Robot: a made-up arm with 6 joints. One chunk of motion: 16 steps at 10 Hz.
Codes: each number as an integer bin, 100 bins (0 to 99) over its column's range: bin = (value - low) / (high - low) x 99, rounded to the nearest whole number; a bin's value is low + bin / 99 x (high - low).
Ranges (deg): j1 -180.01..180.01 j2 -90..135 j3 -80.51..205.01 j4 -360.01..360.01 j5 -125..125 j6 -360.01..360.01
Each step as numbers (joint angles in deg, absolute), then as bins.
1 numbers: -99.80 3.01 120.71 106.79 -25.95 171.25
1 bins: 22 41 70 64 39 73
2 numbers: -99.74 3.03 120.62 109.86 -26.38 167.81
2 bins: 22 41 70 65 39 73
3 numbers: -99.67 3.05 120.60 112.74 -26.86 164.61
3 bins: 22 41 70 65 39 72
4 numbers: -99.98 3.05 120.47 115.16 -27.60 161.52
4 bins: 22 41 70 65 39 72
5 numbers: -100.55 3.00 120.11 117.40 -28.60 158.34
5 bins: 22 41 70 66 38 71
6 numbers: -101.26 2.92 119.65 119.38 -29.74 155.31
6 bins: 22 41 69 66 38 71
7 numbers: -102.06 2.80 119.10 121.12 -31.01 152.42
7 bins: 21 41 69 66 37 70
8 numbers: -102.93 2.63 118.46 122.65 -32.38 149.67
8 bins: 21 41 69 66 37 70
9 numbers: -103.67 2.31 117.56 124.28 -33.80 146.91
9 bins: 21 41 69 67 36 70
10 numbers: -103.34 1.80 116.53 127.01 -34.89 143.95
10 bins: 21 40 68 67 36 69
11 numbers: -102.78 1.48 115.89 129.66 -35.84 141.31
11 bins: 21 40 68 67 35 69
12 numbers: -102.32 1.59 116.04 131.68 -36.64 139.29
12 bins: 21 40 68 68 35 69
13 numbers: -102.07 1.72 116.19 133.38 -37.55 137.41
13 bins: 21 40 68 68 35 68
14 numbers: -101.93 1.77 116.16 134.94 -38.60 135.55
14 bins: 21 40 68 68 34 68
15 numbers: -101.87 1.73 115.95 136.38 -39.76 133.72
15 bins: 21 40 68 68 34 68
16 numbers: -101.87 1.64 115.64 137.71 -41.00 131.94
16 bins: 21 40 68 68 33 68
